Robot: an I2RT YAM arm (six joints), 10 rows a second.
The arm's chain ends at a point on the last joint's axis. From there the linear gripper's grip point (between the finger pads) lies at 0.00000 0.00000 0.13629 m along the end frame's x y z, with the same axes.
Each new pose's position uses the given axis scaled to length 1; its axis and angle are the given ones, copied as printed.
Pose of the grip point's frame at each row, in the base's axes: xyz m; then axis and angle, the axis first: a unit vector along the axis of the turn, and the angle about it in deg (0 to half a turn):
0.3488, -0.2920, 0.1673, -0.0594, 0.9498, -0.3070, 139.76
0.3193, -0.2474, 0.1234, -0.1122, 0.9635, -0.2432, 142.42
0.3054, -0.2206, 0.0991, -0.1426, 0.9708, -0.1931, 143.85
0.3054, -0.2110, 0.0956, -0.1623, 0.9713, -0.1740, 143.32
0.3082, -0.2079, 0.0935, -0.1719, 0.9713, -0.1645, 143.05
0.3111, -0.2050, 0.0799, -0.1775, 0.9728, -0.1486, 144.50
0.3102, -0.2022, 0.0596, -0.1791, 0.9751, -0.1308, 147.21
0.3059, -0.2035, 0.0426, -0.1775, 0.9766, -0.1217, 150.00
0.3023, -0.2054, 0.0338, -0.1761, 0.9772, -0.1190, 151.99
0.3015, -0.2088, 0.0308, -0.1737, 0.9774, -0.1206, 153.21
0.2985, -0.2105, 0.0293, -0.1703, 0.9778, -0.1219, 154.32
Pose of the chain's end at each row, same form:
0.2608, -0.2271, 0.2487, -0.0594, 0.9498, -0.3070, 139.76
0.2326, -0.1995, 0.2170, -0.1122, 0.9635, -0.2432, 142.42
0.2206, -0.1859, 0.2000, -0.1426, 0.9708, -0.1931, 143.85
0.2194, -0.1827, 0.1975, -0.1623, 0.9713, -0.1740, 143.32
0.2217, -0.1828, 0.1958, -0.1719, 0.9713, -0.1645, 143.05
0.2276, -0.1833, 0.1854, -0.1775, 0.9728, -0.1486, 144.50
0.2324, -0.1834, 0.1699, -0.1791, 0.9751, -0.1308, 147.21
0.2339, -0.1854, 0.1569, -0.1775, 0.9766, -0.1217, 150.00
0.2344, -0.1868, 0.1505, -0.1761, 0.9772, -0.1190, 151.99
0.2361, -0.1891, 0.1487, -0.1737, 0.9774, -0.1206, 153.21
0.2354, -0.1897, 0.1483, -0.1703, 0.9778, -0.1219, 154.32

